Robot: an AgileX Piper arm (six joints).
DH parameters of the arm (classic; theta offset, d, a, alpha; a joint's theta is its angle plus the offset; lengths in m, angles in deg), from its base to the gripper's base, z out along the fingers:
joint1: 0 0.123 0 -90
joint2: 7.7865 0 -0.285 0
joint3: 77.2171 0 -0.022 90
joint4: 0 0.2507 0 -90
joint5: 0 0 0 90
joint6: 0 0.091 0 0
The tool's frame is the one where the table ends.
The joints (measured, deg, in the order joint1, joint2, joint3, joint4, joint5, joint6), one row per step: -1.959, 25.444, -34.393, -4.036, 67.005, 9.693; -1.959, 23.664, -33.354, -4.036, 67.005, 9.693; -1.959, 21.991, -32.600, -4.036, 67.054, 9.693; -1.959, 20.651, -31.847, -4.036, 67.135, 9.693; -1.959, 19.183, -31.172, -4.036, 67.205, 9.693; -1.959, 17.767, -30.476, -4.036, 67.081, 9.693; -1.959, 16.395, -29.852, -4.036, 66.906, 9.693; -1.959, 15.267, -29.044, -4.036, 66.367, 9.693; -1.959, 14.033, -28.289, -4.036, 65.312, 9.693; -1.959, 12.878, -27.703, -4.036, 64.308, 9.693; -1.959, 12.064, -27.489, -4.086, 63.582, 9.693; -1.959, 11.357, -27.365, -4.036, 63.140, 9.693; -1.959, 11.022, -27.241, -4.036, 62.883, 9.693; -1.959, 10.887, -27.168, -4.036, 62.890, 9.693; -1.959, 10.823, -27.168, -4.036, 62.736, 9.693
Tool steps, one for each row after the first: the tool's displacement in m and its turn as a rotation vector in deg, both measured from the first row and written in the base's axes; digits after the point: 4 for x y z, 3 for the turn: -0.0049, 0.0002, -0.0037, -0.025, -0.741, 0.000; -0.0094, 0.0003, -0.0062, -0.054, -1.610, -0.003; -0.0130, 0.0004, -0.0091, -0.070, -2.116, -0.009; -0.0167, 0.0006, -0.0116, -0.093, -2.839, -0.014; -0.0200, 0.0007, -0.0142, -0.124, -3.682, -0.005; -0.0231, 0.0008, -0.0164, -0.159, -4.604, 0.007; -0.0249, 0.0009, -0.0193, -0.199, -5.461, 0.043; -0.0263, 0.0010, -0.0214, -0.273, -6.991, 0.114; -0.0277, 0.0011, -0.0227, -0.348, -8.559, 0.182; -0.0287, 0.0011, -0.0226, -0.458, -9.881, 0.217; -0.0299, 0.0012, -0.0224, -0.455, -10.905, 0.260; -0.0304, 0.0012, -0.0226, -0.477, -11.372, 0.277; -0.0306, 0.0012, -0.0229, -0.479, -11.427, 0.276; -0.0306, 0.0013, -0.0227, -0.490, -11.644, 0.287
